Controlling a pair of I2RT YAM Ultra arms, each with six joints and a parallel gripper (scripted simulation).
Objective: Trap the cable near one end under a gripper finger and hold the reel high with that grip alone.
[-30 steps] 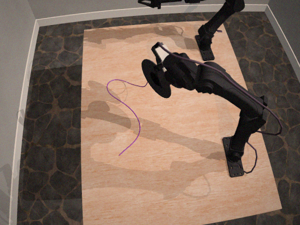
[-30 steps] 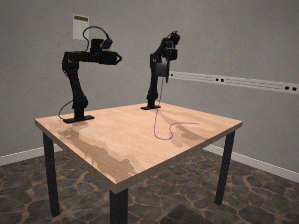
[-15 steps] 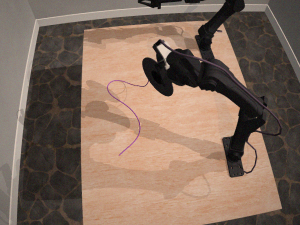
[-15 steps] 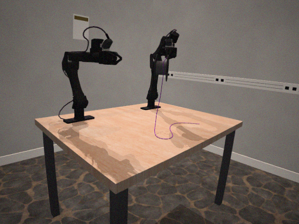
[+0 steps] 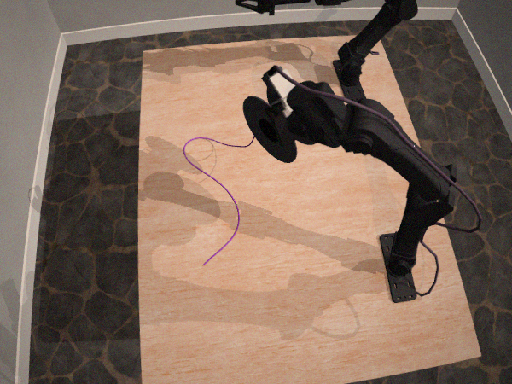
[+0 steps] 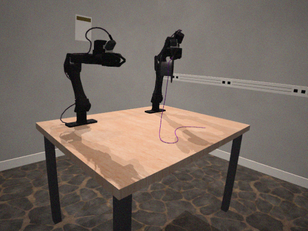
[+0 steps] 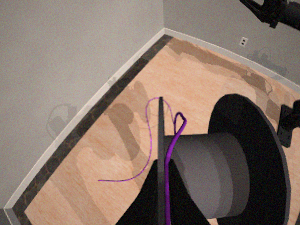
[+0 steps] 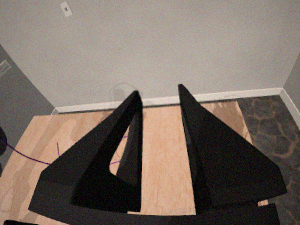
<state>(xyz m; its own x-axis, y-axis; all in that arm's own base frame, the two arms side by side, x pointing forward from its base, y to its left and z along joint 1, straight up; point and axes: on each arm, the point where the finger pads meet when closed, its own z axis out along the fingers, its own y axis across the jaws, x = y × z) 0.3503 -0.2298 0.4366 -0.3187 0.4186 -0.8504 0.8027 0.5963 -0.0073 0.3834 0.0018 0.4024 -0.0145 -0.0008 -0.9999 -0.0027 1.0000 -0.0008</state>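
Right now the black reel is 3 cm behind my left hand, 2 cm to the right of it and 7 cm below it.
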